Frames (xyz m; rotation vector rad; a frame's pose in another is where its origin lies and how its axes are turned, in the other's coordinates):
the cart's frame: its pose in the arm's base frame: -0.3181 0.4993 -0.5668 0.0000 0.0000 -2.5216
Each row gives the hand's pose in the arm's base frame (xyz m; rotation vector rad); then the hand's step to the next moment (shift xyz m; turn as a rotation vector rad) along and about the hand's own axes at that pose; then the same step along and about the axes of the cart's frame.
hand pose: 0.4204 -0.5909 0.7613 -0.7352 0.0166 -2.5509
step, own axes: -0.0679 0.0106 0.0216 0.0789 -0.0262 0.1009
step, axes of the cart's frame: -0.0675 0.0188 -0.0169 0.0160 -0.0106 0.1293
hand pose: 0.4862 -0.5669 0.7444 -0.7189 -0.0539 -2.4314
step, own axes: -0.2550 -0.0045 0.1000 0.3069 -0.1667 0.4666
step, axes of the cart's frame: -0.2704 -0.0034 -0.0435 0.0228 -0.0967 0.5743
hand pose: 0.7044 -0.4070 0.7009 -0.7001 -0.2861 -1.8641
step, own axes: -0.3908 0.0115 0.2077 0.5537 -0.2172 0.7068
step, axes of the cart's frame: -0.3776 -0.2216 -0.0657 0.0746 -0.0740 0.9178
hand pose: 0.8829 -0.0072 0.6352 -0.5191 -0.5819 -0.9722
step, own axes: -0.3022 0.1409 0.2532 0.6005 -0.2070 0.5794
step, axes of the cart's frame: -0.1863 -0.3732 -0.0356 0.0892 0.0453 0.8539
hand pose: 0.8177 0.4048 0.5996 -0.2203 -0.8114 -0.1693
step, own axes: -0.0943 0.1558 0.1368 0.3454 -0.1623 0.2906
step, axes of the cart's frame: -0.0113 -0.2275 0.0020 0.0659 0.0804 0.4683
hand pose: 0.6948 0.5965 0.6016 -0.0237 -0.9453 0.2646
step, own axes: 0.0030 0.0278 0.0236 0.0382 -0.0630 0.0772
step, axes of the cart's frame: 0.0042 -0.0341 0.0125 0.0567 0.0324 0.0844
